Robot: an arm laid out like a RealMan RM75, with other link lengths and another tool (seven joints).
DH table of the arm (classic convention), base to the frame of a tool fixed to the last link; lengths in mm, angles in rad. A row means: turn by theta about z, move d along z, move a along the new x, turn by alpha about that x. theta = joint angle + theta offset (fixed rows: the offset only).
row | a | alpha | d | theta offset
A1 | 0 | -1.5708 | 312.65 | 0
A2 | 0 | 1.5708 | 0 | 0
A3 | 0 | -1.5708 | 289.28 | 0
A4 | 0 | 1.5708 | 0 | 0
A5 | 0 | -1.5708 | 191.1 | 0
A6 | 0 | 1.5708 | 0 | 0
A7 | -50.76 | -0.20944 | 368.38 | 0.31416
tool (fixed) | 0 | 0 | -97.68 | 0
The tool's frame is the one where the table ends.
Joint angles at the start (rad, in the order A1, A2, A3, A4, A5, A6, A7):
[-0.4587, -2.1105, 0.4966, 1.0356, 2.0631, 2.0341, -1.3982]
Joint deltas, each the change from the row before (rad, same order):
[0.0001, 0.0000, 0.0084, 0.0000, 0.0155, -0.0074, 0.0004]
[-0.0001, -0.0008, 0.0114, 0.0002, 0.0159, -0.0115, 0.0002]
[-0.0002, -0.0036, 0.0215, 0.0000, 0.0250, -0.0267, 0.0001]
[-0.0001, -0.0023, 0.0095, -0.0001, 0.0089, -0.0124, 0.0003]
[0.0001, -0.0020, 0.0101, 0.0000, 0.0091, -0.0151, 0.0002]
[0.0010, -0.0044, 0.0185, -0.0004, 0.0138, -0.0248, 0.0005]
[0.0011, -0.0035, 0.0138, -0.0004, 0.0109, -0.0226, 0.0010]
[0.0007, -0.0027, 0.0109, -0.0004, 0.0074, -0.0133, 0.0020]
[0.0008, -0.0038, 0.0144, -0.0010, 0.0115, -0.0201, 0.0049]
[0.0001, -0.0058, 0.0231, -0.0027, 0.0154, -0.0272, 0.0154]
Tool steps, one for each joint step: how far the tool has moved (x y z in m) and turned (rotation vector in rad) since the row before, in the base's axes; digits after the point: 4 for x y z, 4 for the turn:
[-0.0039, -0.0009, -0.0028, -0.0091, 0.0170, 0.0053]
[-0.0041, -0.0004, -0.0034, -0.0085, 0.0194, 0.0057]
[-0.0068, 0.0005, -0.0063, -0.0102, 0.0328, 0.0109]
[-0.0024, 0.0005, -0.0027, -0.0029, 0.0126, 0.0038]
[-0.0029, 0.0010, -0.0026, -0.0010, 0.0144, 0.0048]
[-0.0045, 0.0011, -0.0048, -0.0030, 0.0225, 0.0068]
[-0.0040, 0.0016, -0.0035, 0.0011, 0.0188, 0.0063]
[-0.0023, 0.0004, -0.0028, -0.0017, 0.0126, 0.0012]
[-0.0036, 0.0009, -0.0037, -0.0006, 0.0190, 0.0008]
[-0.0039, 0.0011, -0.0058, -0.0016, 0.0276, -0.0102]

